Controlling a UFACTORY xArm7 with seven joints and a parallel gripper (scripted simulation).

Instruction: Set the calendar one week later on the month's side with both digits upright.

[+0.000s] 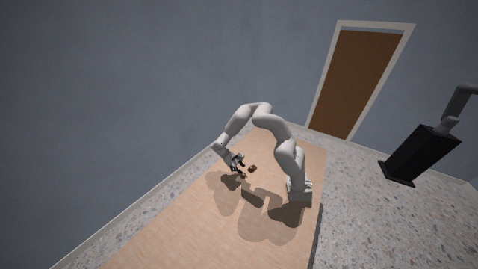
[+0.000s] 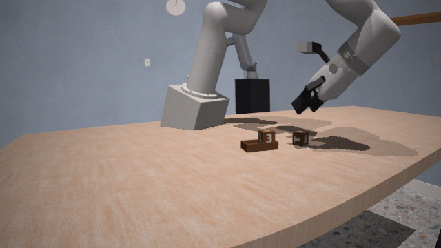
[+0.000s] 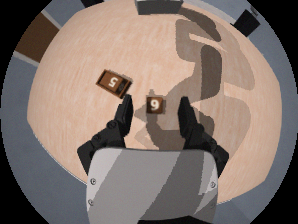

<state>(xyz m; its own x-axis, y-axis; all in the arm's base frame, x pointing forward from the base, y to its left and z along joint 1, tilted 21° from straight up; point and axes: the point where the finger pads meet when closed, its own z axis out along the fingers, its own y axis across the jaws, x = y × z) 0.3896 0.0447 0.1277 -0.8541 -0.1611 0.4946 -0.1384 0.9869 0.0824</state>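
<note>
The cube is 8 cm below my hand and 2 cm behind it. Also, from my hand: brown wooden tray 10 cm to the right, 9 cm below, 5 cm behind.
</note>
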